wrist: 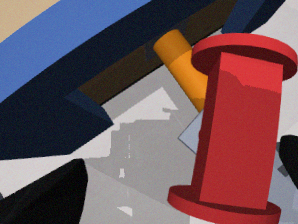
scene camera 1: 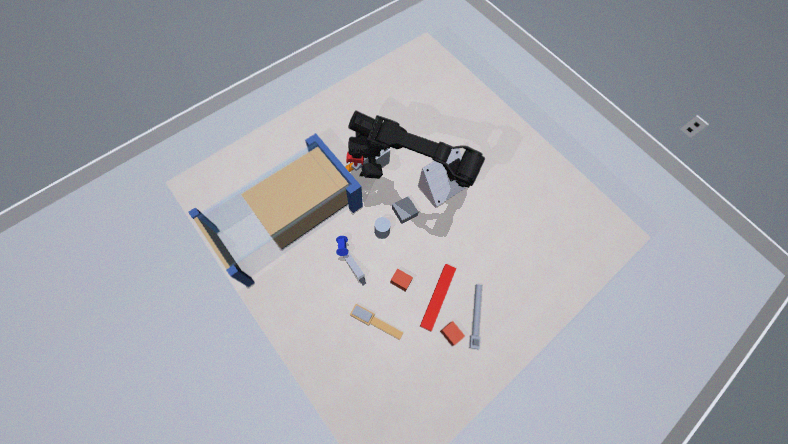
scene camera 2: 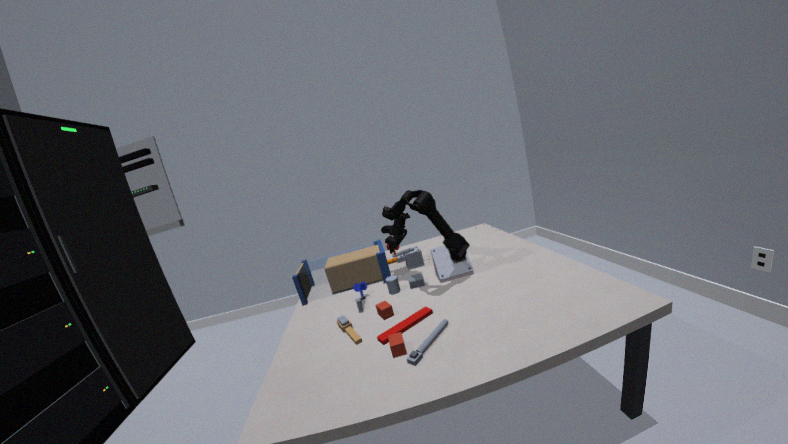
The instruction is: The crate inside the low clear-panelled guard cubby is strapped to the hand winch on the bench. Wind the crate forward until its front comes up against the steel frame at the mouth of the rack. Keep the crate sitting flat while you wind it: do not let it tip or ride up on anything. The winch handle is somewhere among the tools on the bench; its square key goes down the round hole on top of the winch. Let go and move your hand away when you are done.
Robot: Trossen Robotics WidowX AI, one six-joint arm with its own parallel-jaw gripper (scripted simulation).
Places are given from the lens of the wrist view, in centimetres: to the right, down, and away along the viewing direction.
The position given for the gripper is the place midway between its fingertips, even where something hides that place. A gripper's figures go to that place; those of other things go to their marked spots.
gripper [wrist: 185, 158]: 2, 2, 10
red knob [wrist: 234, 164]: 3, 2, 7
